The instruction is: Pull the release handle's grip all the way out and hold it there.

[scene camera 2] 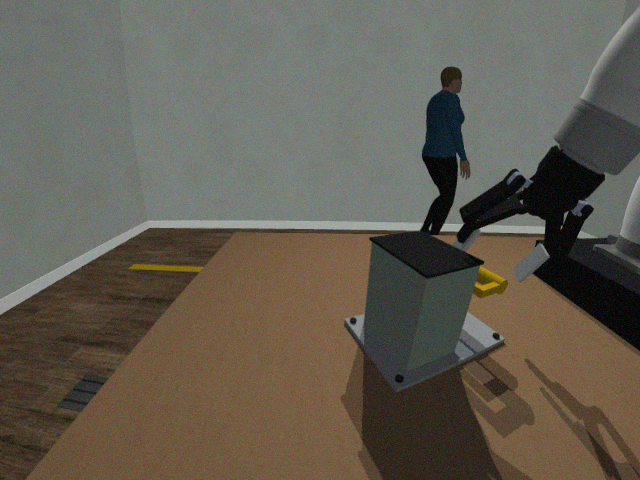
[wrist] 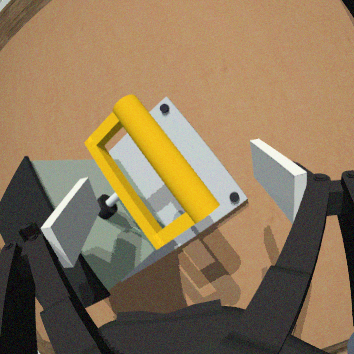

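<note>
The release handle's yellow grip (scene camera 2: 498, 285) (wrist: 165, 157) is a thick bar on a rectangular yellow frame. A short thin rod joins the frame to a black collar (wrist: 107, 206) on the side of the grey-green housing (scene camera 2: 395, 304) (wrist: 65, 175). In the scene view the housing hides part of the handle. My gripper (scene camera 2: 499, 252) (wrist: 170, 176) is open and empty, above the handle and tilted toward it. In the wrist view the grip shows between the two wide-apart pads, running diagonally, and no pad touches it. One pad appears over the housing side, the other beyond the base plate.
The housing has a black top (scene camera 2: 426, 253) (wrist: 22, 200) close to one finger. It stands on a bolted light base plate (scene camera 2: 483, 330) (wrist: 192, 150) on the brown table (scene camera 2: 258, 335) (wrist: 280, 75). A person (scene camera 2: 443, 124) in a blue top stands behind the table.
</note>
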